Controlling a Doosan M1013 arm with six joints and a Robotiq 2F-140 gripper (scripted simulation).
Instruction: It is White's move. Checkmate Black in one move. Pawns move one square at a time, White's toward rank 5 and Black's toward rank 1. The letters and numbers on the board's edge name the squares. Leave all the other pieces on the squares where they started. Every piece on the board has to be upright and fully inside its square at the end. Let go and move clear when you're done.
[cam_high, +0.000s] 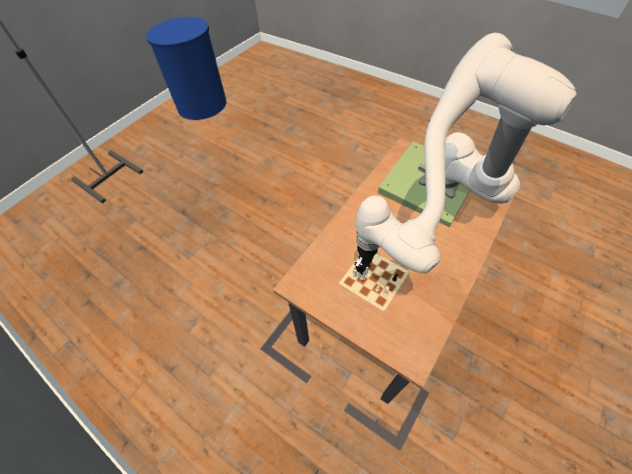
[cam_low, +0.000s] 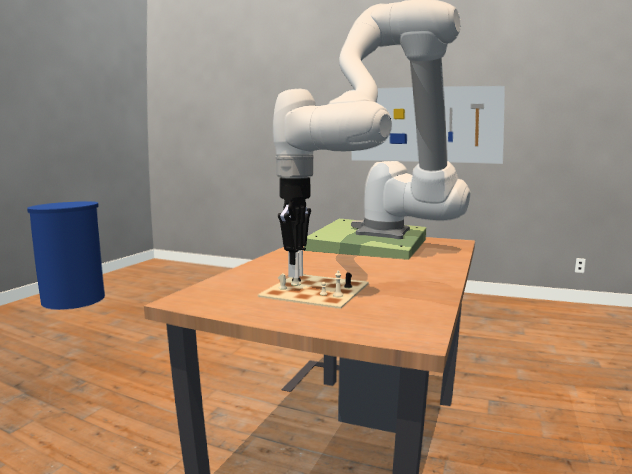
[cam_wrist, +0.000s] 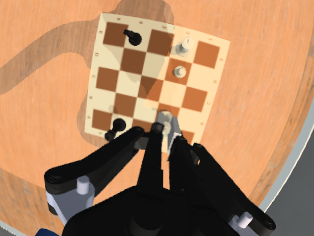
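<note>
Right now the black king is 80 mm behind my hand, 30 mm to the right of it and 40 mm below it. The rest, counted from my hand: black pawn (70 mm behind, 120 mm to the left, 50 mm below); chessboard (30 mm behind, 40 mm to the left, 70 mm below); white pawn (10 mm ahead, 80 mm to the left, 60 mm below).
</note>
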